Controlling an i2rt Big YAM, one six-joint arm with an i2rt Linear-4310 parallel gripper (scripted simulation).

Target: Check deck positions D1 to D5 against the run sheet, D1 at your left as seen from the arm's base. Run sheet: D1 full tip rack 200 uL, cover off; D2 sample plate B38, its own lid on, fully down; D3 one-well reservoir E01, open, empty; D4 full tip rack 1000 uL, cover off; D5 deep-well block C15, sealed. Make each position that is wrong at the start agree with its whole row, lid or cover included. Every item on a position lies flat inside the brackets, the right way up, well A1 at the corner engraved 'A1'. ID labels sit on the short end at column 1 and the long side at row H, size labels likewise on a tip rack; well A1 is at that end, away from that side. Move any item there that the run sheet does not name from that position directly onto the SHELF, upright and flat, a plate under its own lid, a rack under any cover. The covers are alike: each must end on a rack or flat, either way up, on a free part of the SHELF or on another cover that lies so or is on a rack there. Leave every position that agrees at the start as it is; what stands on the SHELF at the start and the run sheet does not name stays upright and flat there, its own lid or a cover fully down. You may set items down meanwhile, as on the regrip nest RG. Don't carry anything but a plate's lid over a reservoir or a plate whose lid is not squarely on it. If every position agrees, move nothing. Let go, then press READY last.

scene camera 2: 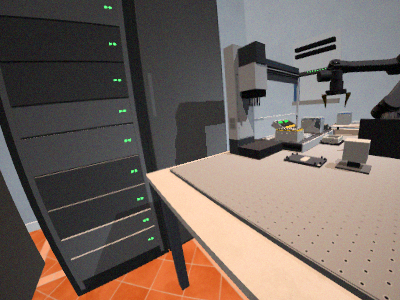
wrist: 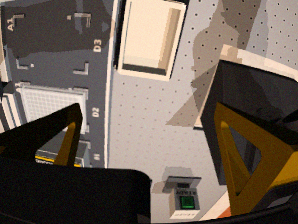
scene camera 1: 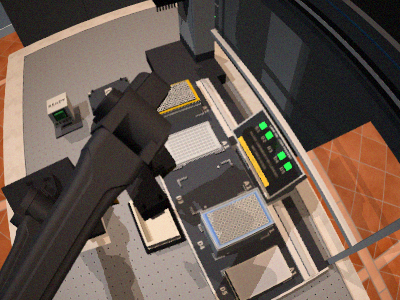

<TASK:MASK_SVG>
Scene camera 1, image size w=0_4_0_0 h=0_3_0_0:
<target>one-well reservoir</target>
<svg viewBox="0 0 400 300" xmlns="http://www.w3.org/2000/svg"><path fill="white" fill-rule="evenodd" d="M129 201L149 250L181 239L169 209L164 210L165 214L152 220L150 218L144 222L132 200Z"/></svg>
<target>yellow-framed tip rack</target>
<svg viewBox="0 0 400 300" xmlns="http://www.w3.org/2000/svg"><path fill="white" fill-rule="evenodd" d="M189 80L170 85L171 89L168 92L168 96L157 109L172 125L202 113L200 99Z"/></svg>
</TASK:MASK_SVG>
